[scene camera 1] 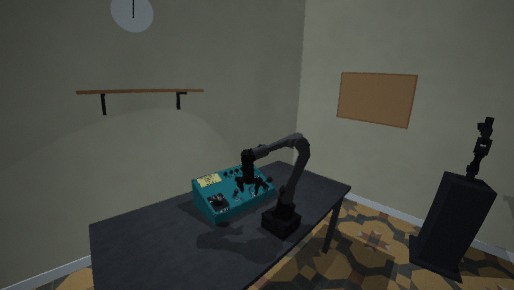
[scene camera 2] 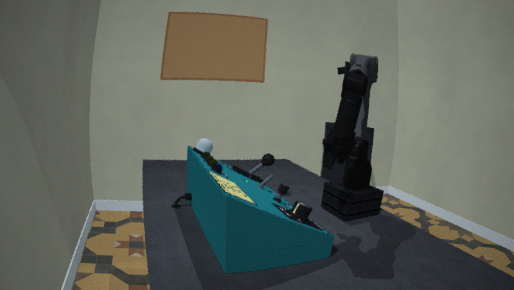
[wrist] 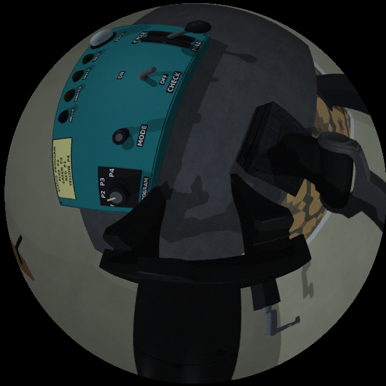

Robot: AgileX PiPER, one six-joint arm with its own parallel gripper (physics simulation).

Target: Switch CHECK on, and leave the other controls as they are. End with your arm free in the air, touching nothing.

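Observation:
The teal control box [scene camera 1: 201,200] [scene camera 2: 210,220] [wrist: 95,125] stands on the dark table. The CHECK toggle [scene camera 2: 266,180] [wrist: 147,73] is a short grey lever. In the wrist view it leans toward the OFF label, away from ON. In the scene camera 1 view I cannot make it out clearly near the gripper. My gripper [scene camera 1: 248,192] [scene camera 2: 332,164] [wrist: 195,188] is open, with nothing between its fingers. It hangs above the table on the arm base's side of the box, apart from the toggle.
The CYCLE/HOLD lever's black ball [scene camera 1: 269,179] [scene camera 2: 268,159] [wrist: 198,26] juts up beyond CHECK. The MODE knob [scene camera 2: 283,189] [wrist: 119,136] and PROGRAM knob [scene camera 1: 218,201] [scene camera 2: 301,210] [wrist: 116,196] lie on CHECK's other side. A white dome button [scene camera 2: 204,145] [wrist: 102,38] sits at the box's upper corner.

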